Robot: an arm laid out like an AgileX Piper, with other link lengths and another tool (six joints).
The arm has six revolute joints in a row. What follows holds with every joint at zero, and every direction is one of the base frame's.
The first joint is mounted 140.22 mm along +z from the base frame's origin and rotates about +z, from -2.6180 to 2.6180 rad.
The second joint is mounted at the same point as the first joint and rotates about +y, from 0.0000 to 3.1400 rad.
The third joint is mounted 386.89 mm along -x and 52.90 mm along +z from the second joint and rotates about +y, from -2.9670 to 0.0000 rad.
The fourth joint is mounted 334.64 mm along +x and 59.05 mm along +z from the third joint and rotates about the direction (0.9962, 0, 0.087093), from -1.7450 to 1.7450 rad.
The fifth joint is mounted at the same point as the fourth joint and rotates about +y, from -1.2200 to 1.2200 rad.
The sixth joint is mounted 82.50 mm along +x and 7.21 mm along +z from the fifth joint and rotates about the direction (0.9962, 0, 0.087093), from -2.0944 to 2.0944 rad.
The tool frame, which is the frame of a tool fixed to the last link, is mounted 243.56 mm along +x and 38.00 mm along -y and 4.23 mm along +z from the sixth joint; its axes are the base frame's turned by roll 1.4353, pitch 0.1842 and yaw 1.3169 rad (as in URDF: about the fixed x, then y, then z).
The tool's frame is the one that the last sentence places.
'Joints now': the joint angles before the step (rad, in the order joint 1, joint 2, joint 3, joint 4, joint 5, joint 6). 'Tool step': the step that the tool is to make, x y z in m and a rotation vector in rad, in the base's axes. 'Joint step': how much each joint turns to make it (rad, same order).
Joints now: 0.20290 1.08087 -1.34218 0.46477 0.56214 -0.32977
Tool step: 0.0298 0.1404 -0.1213 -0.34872 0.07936 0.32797
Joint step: 0.24497 0.21829 0.00712 -0.03761 0.03264 -0.28357
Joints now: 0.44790 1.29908 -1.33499 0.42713 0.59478 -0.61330
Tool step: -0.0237 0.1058 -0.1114 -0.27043 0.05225 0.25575
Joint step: 0.20843 0.17111 0.00036 -0.13293 0.03377 -0.08204
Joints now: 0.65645 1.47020 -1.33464 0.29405 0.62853 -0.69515
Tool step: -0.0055 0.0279 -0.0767 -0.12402 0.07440 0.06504
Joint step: 0.05265 0.11361 0.00000 -0.04891 0.02348 -0.00170
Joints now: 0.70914 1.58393 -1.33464 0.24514 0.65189 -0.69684
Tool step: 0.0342 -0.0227 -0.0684 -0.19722 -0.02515 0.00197
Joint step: 0.00165 0.11221 -0.00005 -0.20806 -0.00740 0.05773
